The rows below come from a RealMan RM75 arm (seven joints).
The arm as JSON. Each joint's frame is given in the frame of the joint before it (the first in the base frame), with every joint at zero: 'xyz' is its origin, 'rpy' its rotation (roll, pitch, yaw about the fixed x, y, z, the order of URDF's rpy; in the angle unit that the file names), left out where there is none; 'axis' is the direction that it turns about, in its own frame. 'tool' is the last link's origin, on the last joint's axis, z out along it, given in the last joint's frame.
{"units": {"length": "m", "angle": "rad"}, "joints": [
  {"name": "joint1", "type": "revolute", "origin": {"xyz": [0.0, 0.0, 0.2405]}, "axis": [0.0, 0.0, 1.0]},
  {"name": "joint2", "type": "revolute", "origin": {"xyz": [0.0, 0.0, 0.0]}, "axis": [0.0, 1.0, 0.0]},
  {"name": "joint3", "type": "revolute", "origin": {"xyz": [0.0, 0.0, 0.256]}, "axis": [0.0, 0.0, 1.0]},
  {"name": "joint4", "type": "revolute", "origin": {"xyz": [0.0, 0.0, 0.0]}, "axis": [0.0, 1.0, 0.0]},
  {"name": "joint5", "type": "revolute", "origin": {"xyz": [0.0, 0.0, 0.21]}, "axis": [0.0, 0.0, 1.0]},
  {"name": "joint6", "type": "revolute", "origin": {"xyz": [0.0, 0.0, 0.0]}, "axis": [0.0, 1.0, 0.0]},
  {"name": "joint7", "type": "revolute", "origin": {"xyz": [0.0, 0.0, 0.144]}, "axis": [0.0, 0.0, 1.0]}
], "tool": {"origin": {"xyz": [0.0, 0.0, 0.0]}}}
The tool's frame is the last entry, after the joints.
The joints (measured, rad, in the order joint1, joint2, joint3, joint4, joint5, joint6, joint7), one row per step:
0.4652, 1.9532, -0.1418, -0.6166, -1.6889, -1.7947, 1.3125
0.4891, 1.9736, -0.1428, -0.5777, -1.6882, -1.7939, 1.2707
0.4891, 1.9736, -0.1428, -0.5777, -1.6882, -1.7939, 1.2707
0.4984, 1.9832, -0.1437, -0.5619, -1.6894, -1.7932, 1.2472
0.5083, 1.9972, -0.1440, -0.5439, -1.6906, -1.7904, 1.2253
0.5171, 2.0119, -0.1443, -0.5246, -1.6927, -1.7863, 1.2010
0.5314, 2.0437, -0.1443, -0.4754, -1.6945, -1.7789, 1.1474
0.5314, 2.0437, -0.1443, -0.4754, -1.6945, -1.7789, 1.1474
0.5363, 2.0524, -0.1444, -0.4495, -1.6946, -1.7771, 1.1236
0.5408, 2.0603, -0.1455, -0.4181, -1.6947, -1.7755, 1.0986
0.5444, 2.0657, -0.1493, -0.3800, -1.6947, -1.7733, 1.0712
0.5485, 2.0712, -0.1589, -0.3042, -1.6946, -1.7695, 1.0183
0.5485, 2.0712, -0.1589, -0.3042, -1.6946, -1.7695, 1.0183
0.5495, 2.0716, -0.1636, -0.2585, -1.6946, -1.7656, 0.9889
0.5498, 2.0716, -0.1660, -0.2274, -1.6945, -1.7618, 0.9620
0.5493, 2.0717, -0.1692, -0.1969, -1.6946, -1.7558, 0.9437
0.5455, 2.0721, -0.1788, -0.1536, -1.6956, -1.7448, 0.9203
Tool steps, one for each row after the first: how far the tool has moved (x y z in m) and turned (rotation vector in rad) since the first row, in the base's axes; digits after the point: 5 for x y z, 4 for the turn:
-0.00833, 0.00579, -0.01517, -0.0020, 0.0215, 0.0304
-0.00833, 0.00579, -0.01517, -0.0020, 0.0215, 0.0304
-0.01186, 0.00781, -0.02214, -0.0008, 0.0258, 0.0435
-0.01589, 0.00980, -0.03117, -0.0028, 0.0369, 0.0542
-0.01968, 0.01135, -0.04084, -0.0048, 0.0473, 0.0629
-0.02727, 0.01248, -0.06263, -0.0101, 0.0771, 0.0770
-0.02727, 0.01248, -0.06263, -0.0101, 0.0771, 0.0770
-0.02999, 0.01249, -0.07077, -0.0119, 0.0896, 0.0826
-0.03281, 0.01209, -0.07966, -0.0162, 0.1047, 0.0878
-0.03545, 0.01125, -0.08906, -0.0233, 0.1202, 0.0920
-0.03978, 0.00850, -0.10576, -0.0374, 0.1468, 0.0978
-0.03978, 0.00850, -0.10576, -0.0374, 0.1468, 0.0978
-0.04157, 0.00653, -0.11451, -0.0454, 0.1618, 0.0968
-0.04261, 0.00510, -0.12024, -0.0453, 0.1670, 0.0959
-0.04334, 0.00354, -0.12611, -0.0517, 0.1763, 0.0903
-0.04369, 0.00023, -0.13536, -0.0677, 0.1877, 0.0784

